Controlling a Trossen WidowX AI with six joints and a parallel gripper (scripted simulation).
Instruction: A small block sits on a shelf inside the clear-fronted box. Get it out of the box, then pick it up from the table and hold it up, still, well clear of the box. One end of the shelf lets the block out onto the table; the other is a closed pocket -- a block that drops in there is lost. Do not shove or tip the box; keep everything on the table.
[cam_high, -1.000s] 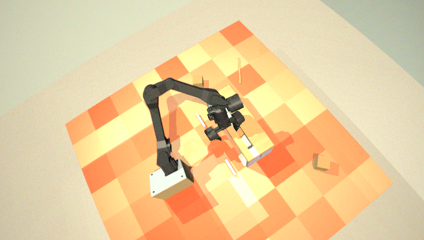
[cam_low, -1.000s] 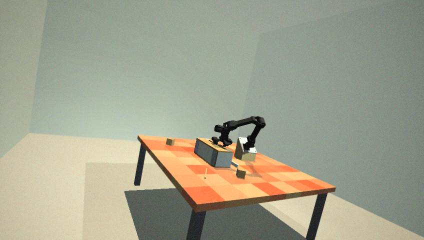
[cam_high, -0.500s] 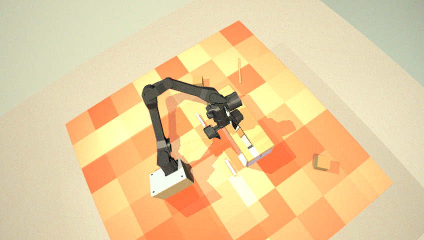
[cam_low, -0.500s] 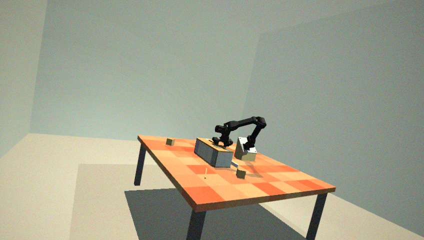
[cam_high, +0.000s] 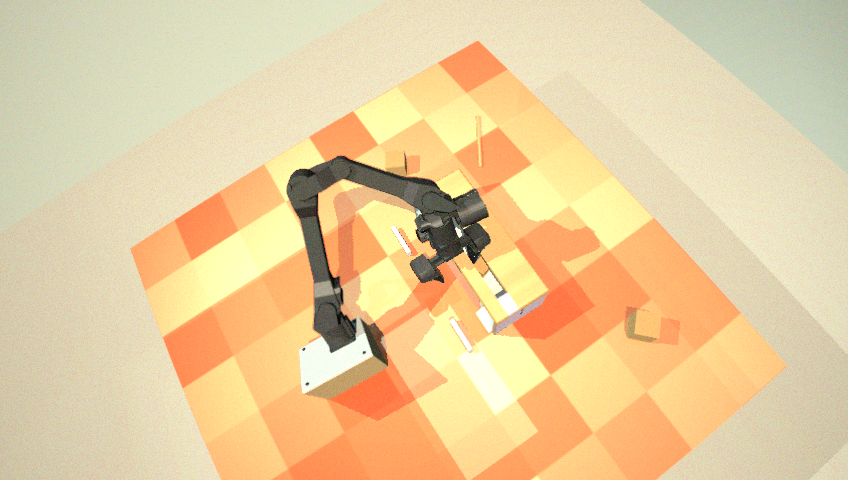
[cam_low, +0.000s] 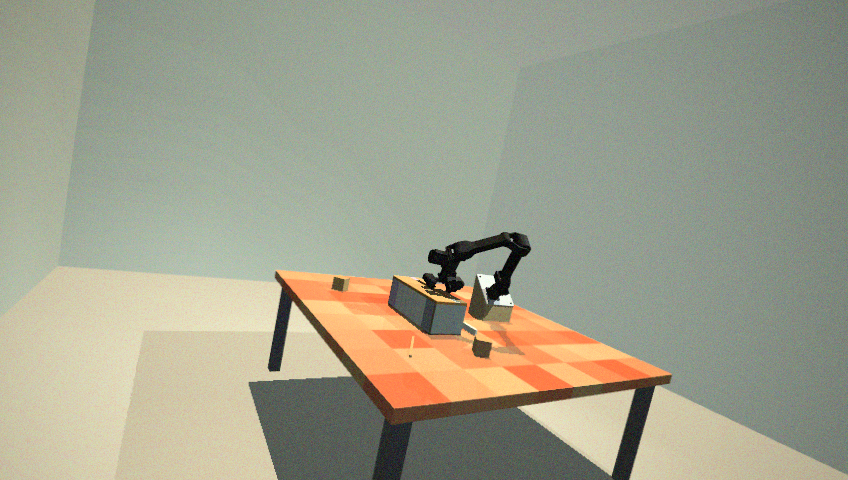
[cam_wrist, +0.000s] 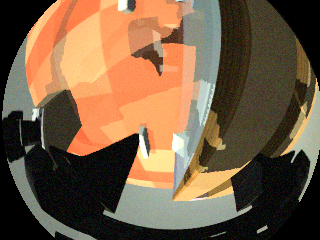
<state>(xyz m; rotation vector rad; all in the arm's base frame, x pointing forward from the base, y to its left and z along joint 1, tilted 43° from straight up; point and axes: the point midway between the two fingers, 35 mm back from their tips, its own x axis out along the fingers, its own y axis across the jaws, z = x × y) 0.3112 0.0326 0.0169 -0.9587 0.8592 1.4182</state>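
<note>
The long clear-fronted box is 3 cm ahead of my gripper tip, 3 cm to the left of it and 2 cm below it. The rest, counted from my gripper tip: small tan block: 6 cm ahead, 2 cm to the right; then thin stick: 26 cm ahead, 35 cm to the left, 8 cm below.
</note>
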